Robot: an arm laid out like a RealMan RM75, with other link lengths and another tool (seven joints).
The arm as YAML. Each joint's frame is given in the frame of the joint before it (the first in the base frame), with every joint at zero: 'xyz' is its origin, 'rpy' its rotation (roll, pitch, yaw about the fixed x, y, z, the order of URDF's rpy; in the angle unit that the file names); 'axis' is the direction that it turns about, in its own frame. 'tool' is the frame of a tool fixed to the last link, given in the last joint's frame.
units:
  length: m
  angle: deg
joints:
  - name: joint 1
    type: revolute
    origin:
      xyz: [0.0, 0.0, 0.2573]
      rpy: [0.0, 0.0, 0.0]
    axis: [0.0, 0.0, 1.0]
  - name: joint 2
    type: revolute
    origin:
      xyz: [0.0, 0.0, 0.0]
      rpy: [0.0, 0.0, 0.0]
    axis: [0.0, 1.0, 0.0]
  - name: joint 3
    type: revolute
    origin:
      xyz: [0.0, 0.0, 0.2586]
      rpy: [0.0, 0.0, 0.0]
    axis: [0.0, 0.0, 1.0]
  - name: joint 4
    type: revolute
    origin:
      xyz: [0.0, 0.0, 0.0]
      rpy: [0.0, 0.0, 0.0]
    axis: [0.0, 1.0, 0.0]
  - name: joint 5
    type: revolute
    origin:
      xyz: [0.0, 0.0, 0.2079]
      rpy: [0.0, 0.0, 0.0]
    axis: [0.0, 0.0, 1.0]
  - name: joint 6
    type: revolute
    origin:
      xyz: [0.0, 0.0, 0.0]
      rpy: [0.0, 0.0, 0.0]
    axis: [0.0, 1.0, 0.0]
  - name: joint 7
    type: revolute
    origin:
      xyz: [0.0, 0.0, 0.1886]
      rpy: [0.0, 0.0, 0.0]
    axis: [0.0, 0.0, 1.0]
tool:
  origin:
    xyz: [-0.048, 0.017, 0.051]
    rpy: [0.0, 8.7, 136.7]
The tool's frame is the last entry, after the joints.
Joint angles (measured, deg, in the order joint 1, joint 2, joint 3, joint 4, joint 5, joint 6, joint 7), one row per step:
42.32, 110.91, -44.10, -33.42, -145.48, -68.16, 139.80
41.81, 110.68, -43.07, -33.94, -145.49, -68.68, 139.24
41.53, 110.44, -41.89, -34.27, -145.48, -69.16, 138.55
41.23, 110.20, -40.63, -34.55, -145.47, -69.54, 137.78
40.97, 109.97, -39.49, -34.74, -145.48, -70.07, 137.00
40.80, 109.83, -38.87, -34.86, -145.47, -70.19, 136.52
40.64, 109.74, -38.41, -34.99, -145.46, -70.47, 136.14
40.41, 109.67, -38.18, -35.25, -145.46, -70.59, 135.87
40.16, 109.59, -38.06, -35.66, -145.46, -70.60, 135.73
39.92, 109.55, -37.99, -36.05, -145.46, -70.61, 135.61
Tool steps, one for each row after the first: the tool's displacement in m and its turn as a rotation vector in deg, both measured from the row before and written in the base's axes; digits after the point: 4 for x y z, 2 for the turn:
0.0027, -0.0005, 0.0056, 0.59, 0.30, -0.09
0.0012, 0.0004, 0.0054, 0.60, 0.39, 0.09
0.0016, 0.0004, 0.0056, 0.70, 0.38, 0.09
0.0013, -0.0004, 0.0045, 0.41, 0.38, 0.13
0.0011, 0.0002, 0.0030, 0.39, 0.10, 0.11
0.0007, -0.0005, 0.0019, 0.14, 0.15, 0.09
0.0013, -0.0004, 0.0021, 0.21, -0.08, 0.08
0.0015, 0.0003, 0.0029, 0.37, -0.23, 0.07
0.0013, 0.0001, 0.0023, 0.30, -0.22, 0.07

